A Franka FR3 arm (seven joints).
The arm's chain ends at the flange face. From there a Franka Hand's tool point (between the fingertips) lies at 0.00 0.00 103.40 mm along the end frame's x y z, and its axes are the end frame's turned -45 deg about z.
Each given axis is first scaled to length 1.
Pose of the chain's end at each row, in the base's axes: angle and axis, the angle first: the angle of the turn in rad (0 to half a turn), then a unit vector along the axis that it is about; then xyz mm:
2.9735 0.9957 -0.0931 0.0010 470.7 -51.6 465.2
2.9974 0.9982 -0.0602 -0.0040 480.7 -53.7 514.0
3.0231 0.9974 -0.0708 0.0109 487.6 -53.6 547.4
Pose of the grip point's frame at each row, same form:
2.9856 0.9550 0.2949 -0.0313 469.3 -68.8 363.3
3.0115 0.9448 0.3262 -0.0313 479.0 -68.5 411.7
3.0238 0.9486 0.3163 -0.0126 489.0 -66.0 444.7

